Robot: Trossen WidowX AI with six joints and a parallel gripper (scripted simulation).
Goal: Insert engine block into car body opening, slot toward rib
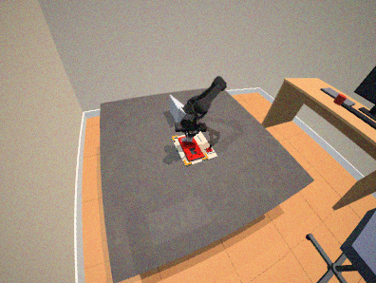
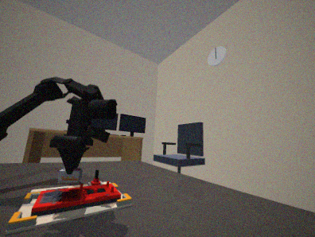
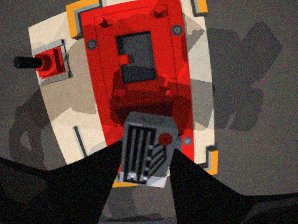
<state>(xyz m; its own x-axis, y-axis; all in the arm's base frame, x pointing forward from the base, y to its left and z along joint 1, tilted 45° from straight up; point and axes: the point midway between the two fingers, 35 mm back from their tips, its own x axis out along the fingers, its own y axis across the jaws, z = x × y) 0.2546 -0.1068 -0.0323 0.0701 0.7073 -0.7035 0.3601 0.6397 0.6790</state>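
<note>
My gripper tip is 4 cm short of the cream base plate, 2 cm to the right of it and 7 cm above it. Also, from my gripper tip: grey engine block (1 cm to the left, 1 cm below).
</note>
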